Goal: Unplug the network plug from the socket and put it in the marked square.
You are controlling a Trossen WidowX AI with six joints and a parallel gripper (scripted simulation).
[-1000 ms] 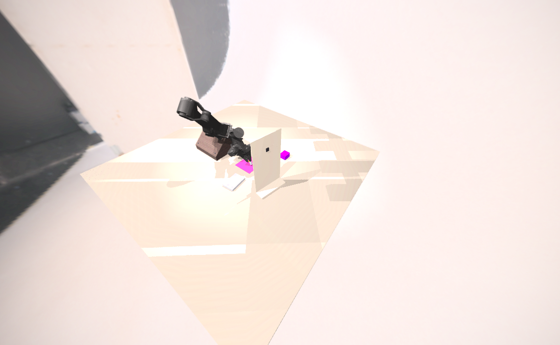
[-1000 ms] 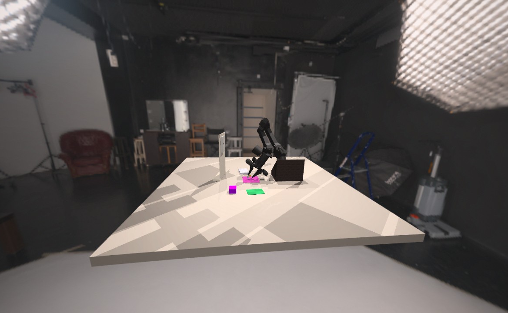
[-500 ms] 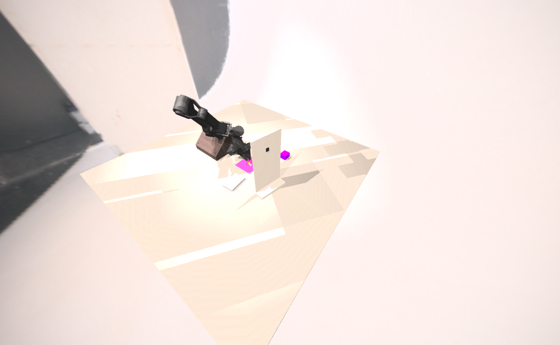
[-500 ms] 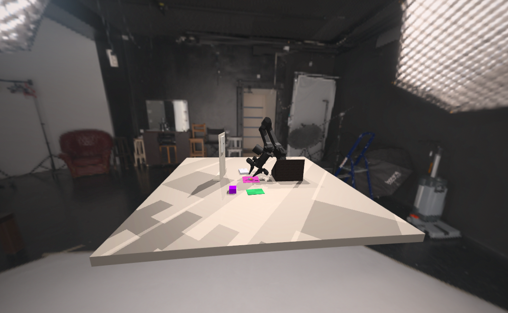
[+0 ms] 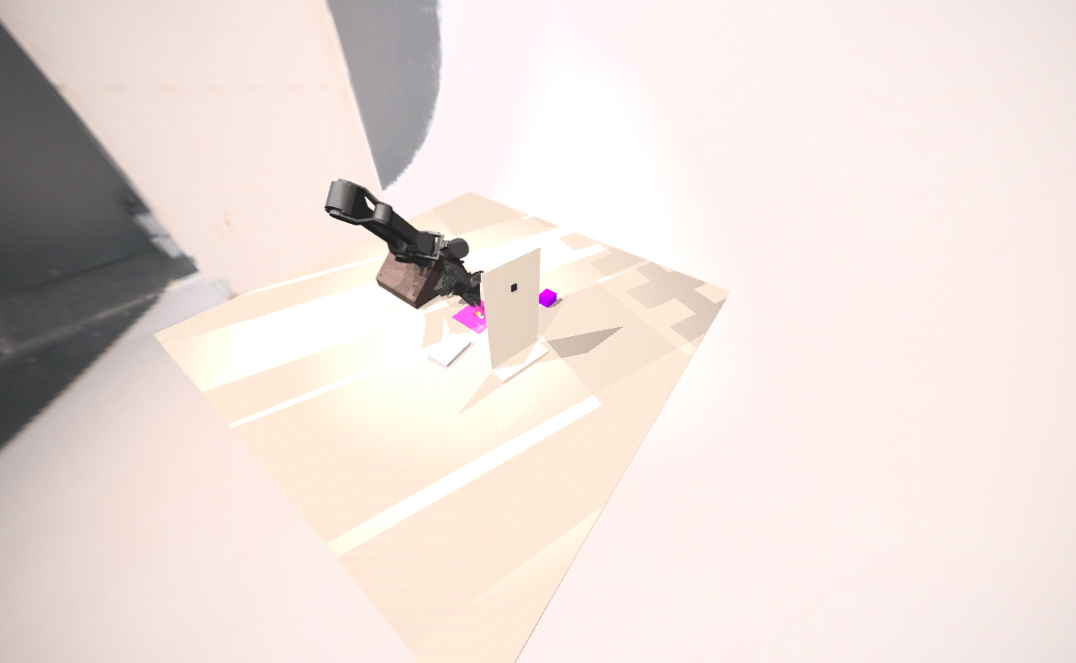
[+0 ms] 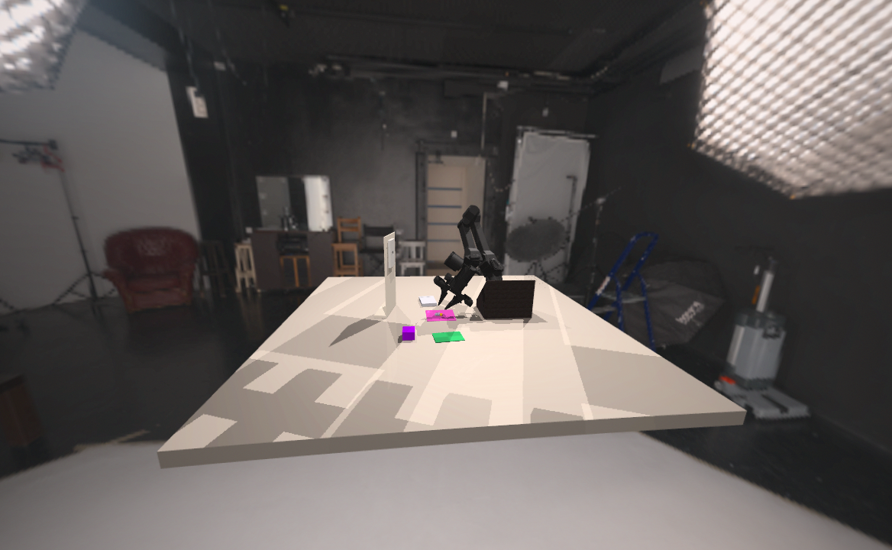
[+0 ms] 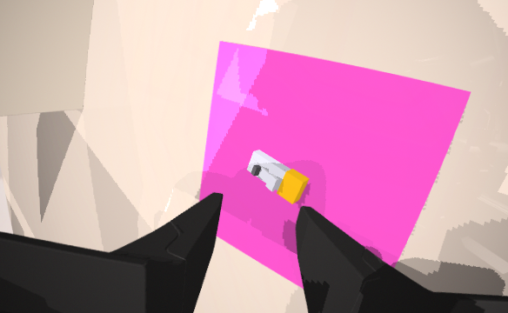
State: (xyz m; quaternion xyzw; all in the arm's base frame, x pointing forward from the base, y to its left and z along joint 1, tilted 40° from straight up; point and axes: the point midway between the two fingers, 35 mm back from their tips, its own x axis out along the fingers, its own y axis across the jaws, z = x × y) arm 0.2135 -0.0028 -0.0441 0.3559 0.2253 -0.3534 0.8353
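Right now the network plug is 10 mm ahead of my gripper tip and 30 mm below it. Round my gripper tip: green patch 30 mm behind, 200 mm to the left, 40 mm below; magenta marked square 40 mm below; upright panel 230 mm ahead, 40 mm to the right, 120 mm above.
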